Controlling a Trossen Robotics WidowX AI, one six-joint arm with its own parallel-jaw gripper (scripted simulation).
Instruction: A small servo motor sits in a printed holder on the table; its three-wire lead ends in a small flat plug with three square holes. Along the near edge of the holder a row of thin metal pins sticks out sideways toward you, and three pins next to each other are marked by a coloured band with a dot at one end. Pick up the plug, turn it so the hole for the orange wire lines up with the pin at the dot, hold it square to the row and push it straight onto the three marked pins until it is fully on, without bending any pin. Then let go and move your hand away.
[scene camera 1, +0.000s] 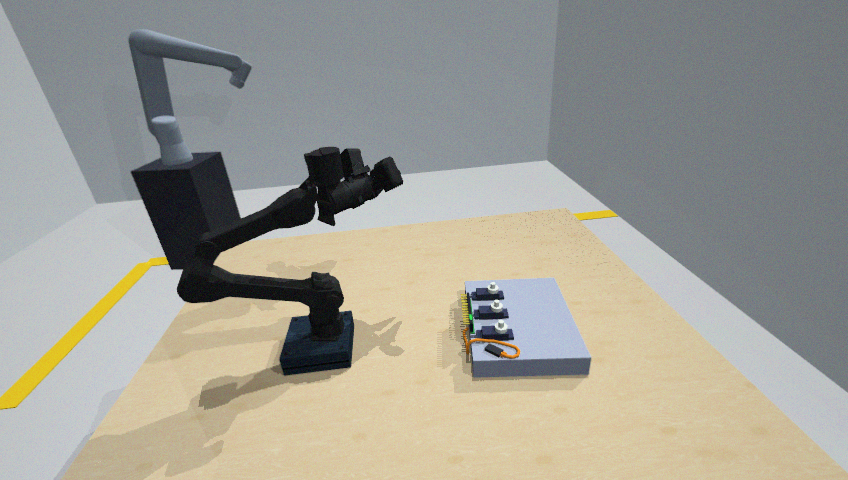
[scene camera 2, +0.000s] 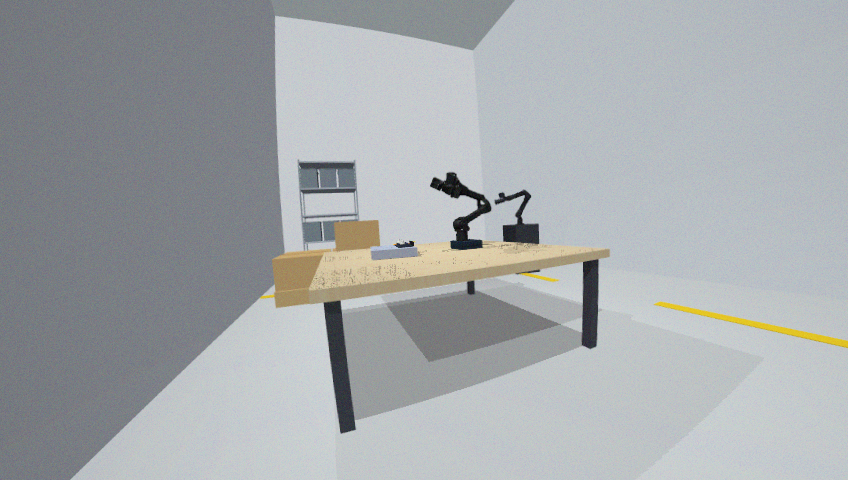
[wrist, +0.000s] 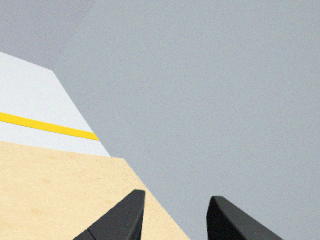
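Grey holder (scene camera 1: 544, 330). Gripper (scene camera 1: 396, 173). Wrist view too: gripper (wrist: 176, 203).
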